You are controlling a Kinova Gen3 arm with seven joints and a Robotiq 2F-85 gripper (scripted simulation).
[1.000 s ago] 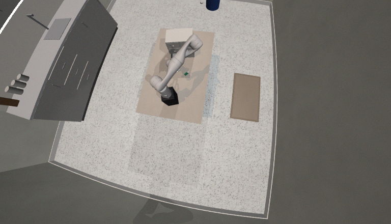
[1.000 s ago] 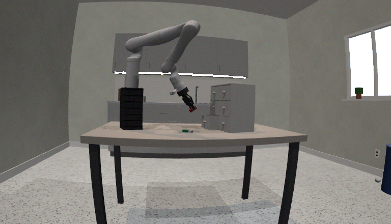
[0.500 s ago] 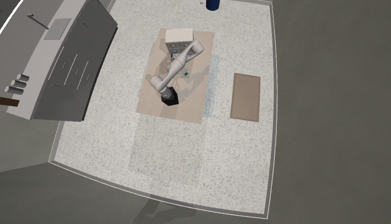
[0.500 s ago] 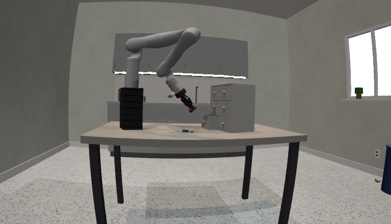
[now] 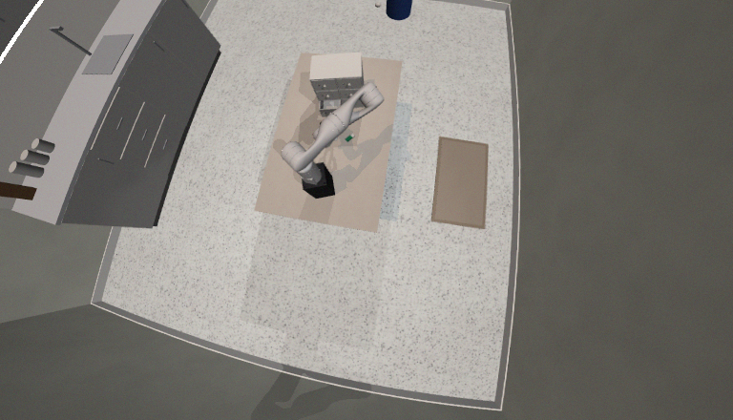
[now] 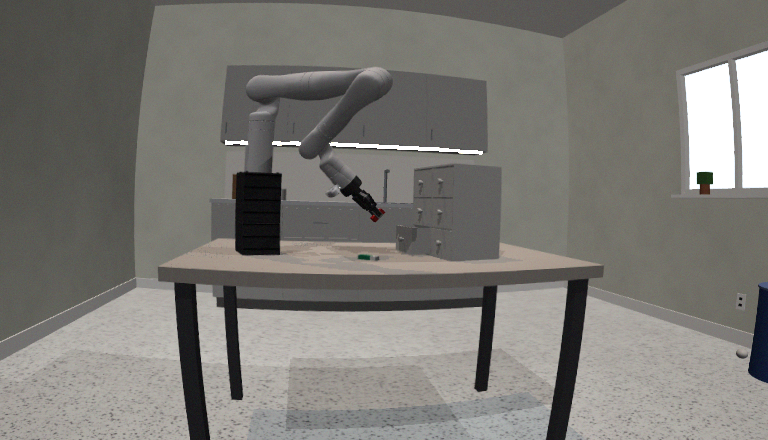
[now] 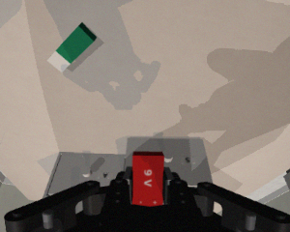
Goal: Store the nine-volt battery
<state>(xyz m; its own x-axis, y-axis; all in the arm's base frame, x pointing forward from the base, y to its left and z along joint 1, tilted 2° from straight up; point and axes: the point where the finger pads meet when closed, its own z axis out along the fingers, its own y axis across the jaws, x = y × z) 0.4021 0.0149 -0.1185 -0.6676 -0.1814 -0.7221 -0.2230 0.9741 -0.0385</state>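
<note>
Now: hand 1 cm short of the small red block. Also, from my hand: green-and-white piece (14 cm below, 11 cm to the right, 3 cm behind); drawer (19 cm ahead, 11 cm below, 8 cm to the left).
</note>
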